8 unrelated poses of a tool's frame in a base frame.
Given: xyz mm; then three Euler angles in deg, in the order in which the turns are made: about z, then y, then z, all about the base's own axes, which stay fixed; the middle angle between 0 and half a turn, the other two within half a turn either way.
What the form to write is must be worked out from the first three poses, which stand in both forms.
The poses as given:
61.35 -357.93 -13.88 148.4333 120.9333 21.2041
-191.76 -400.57 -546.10 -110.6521 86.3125 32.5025
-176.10 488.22 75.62 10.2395 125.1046 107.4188
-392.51 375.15 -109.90 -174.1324 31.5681 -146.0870
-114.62 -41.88 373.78 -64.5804 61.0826 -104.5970
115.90 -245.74 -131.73 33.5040 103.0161 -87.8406
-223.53 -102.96 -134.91 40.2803 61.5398 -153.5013
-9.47 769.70 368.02 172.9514 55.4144 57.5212
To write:
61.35 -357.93 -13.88 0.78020 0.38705 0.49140 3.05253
-191.76 -400.57 -546.10 -0.78737 0.26227 -0.55791 1.93752
-176.10 488.22 75.62 -0.68536 0.60444 0.40612 2.65979
-392.51 375.15 -109.90 0.15485 -0.62001 0.76916 0.87936
-114.62 -41.88 373.78 0.17445 0.47907 -0.86027 2.97897
115.90 -245.74 -131.73 0.81948 0.46039 -0.34129 1.96791
-223.53 -102.96 -134.91 0.57641 -0.06966 -0.81419 2.15653
-9.47 769.70 368.02 -0.42447 -0.26818 -0.86481 2.36748

